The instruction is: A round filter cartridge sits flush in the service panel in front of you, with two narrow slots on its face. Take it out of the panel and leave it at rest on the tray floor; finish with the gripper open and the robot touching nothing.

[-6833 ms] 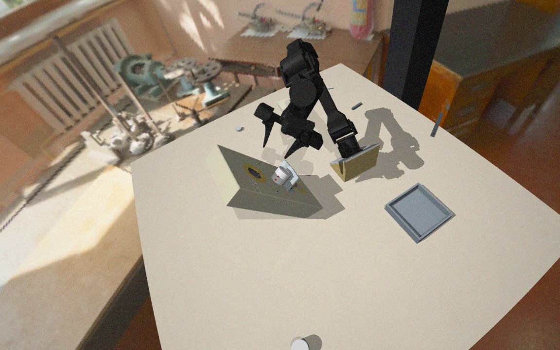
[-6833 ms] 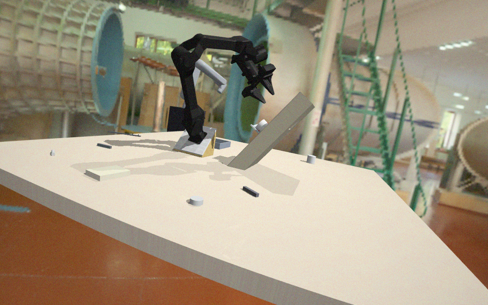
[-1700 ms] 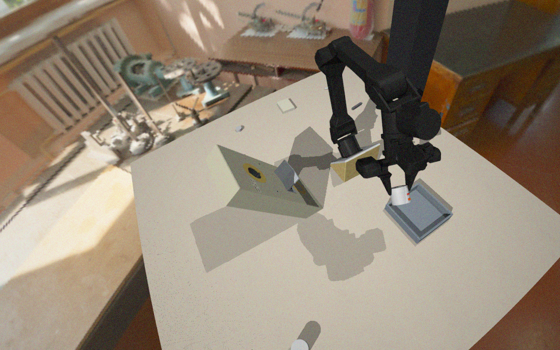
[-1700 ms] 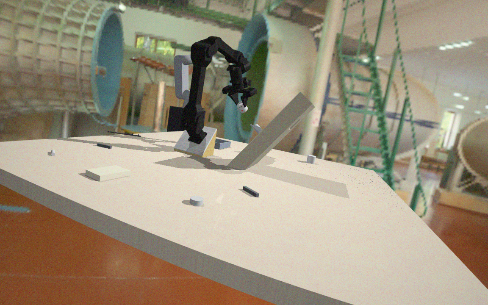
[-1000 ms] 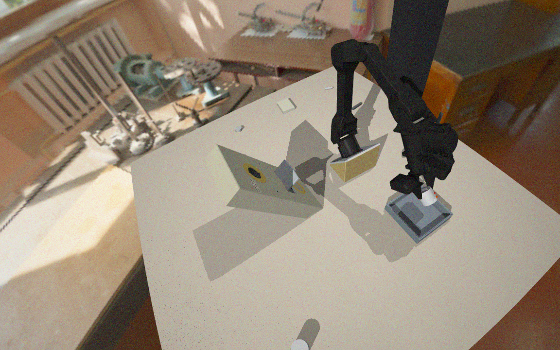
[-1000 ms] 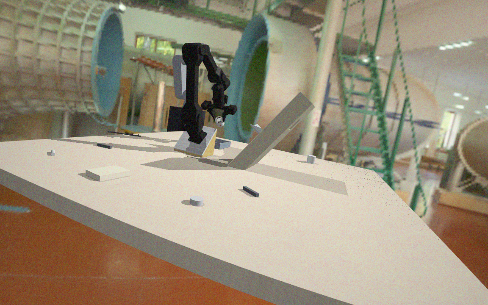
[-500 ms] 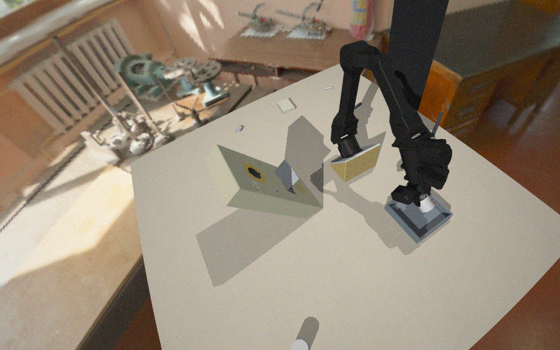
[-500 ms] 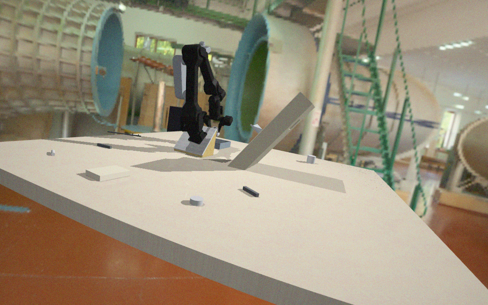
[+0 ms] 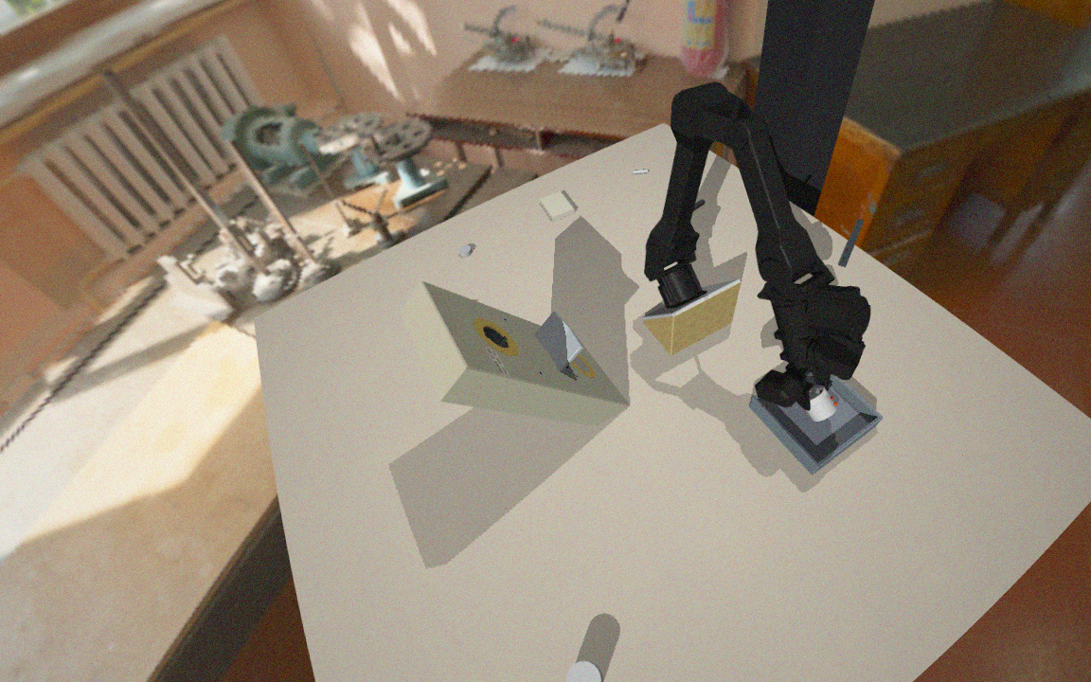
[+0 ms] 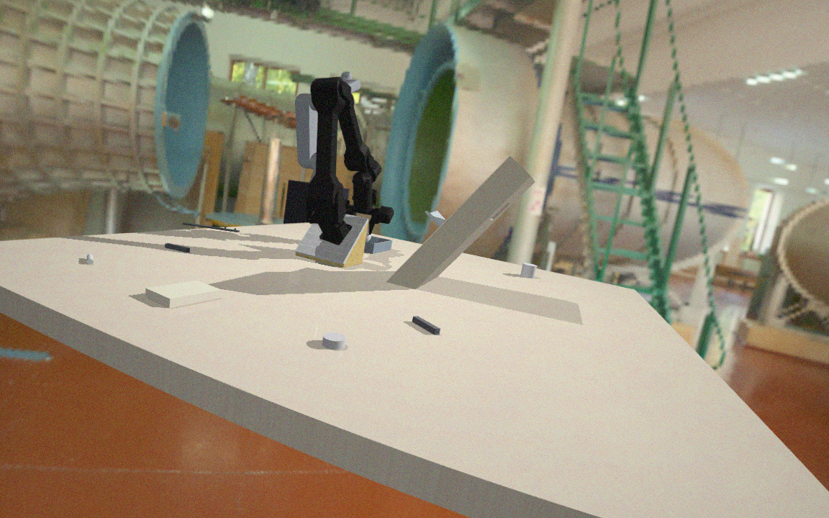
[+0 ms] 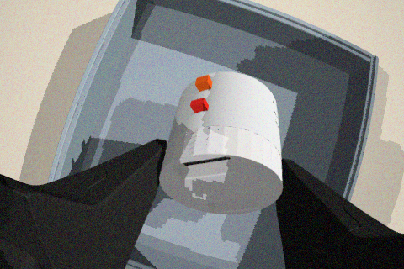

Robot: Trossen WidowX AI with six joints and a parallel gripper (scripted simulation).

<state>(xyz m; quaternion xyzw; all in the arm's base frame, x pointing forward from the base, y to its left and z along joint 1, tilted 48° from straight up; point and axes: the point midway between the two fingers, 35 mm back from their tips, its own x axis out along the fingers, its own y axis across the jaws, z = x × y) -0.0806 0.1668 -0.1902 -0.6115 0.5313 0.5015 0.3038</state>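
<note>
The round filter cartridge lies 1 cm below my gripper tip. From my gripper tip the other things lie so: grey tray 1 cm to the left, 4 cm below; then grey service panel 40 cm ahead, 23 cm to the right, 10 cm above; then flat cream block 16 cm ahead, 75 cm to the right, 4 cm below.
</note>
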